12 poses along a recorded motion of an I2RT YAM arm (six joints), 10 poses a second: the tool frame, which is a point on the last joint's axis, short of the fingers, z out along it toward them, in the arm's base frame.
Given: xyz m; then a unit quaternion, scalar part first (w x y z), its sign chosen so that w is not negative.
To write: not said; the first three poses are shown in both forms.
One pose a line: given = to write
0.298, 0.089, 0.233, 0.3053, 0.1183, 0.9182, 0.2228 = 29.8, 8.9, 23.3, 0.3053, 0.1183, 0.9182, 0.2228
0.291, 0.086, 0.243, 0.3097, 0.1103, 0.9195, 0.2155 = 29.1, 8.6, 24.3, 0.3097, 0.1103, 0.9195, 0.2155
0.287, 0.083, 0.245, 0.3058, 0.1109, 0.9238, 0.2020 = 28.7, 8.3, 24.5, 0.3058, 0.1109, 0.9238, 0.2020
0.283, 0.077, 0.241, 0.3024, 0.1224, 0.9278, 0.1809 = 28.3, 7.7, 24.1, 0.3024, 0.1224, 0.9278, 0.1809
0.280, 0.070, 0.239, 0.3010, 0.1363, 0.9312, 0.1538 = 28.0, 7.0, 23.9, 0.3010, 0.1363, 0.9312, 0.1538
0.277, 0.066, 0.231, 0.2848, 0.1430, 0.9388, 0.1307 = 27.7, 6.6, 23.1, 0.2848, 0.1430, 0.9388, 0.1307
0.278, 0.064, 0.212, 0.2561, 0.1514, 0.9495, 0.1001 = 27.8, 6.4, 21.2, 0.2561, 0.1514, 0.9495, 0.1001
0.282, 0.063, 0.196, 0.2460, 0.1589, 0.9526, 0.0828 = 28.2, 6.3, 19.6, 0.2460, 0.1589, 0.9526, 0.0828
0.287, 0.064, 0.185, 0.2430, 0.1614, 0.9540, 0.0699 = 28.7, 6.4, 18.5, 0.2430, 0.1614, 0.9540, 0.0699
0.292, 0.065, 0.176, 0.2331, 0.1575, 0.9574, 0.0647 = 29.2, 6.5, 17.6, 0.2331, 0.1575, 0.9574, 0.0647
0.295, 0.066, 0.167, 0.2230, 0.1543, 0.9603, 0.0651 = 29.5, 6.6, 16.7, 0.2230, 0.1543, 0.9603, 0.0651
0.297, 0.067, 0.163, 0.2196, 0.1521, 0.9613, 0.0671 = 29.7, 6.7, 16.3, 0.2196, 0.1521, 0.9613, 0.0671
